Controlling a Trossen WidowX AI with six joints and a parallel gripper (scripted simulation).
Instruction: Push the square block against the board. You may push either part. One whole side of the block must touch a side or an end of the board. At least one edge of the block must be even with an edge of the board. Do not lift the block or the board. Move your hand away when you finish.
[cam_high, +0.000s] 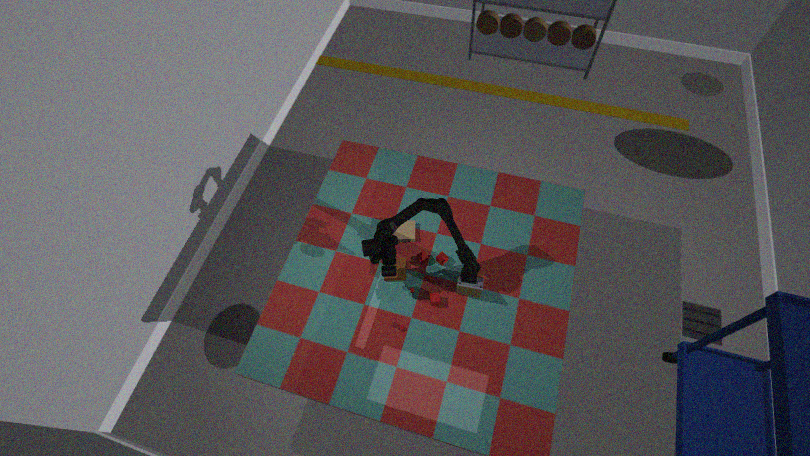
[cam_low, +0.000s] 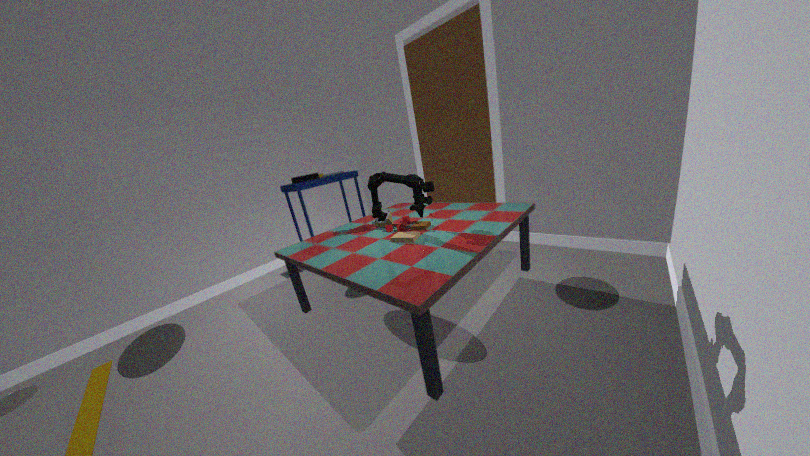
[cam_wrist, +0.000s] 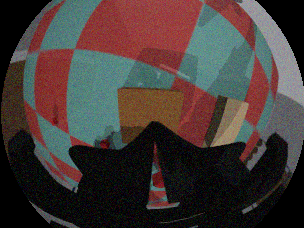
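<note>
Now: the brown square block 2 cm behind my gripper tip and 6 cm below it. From my gripper tip the other things lie so: tan board: 20 cm to the right, 6 cm below.
</note>
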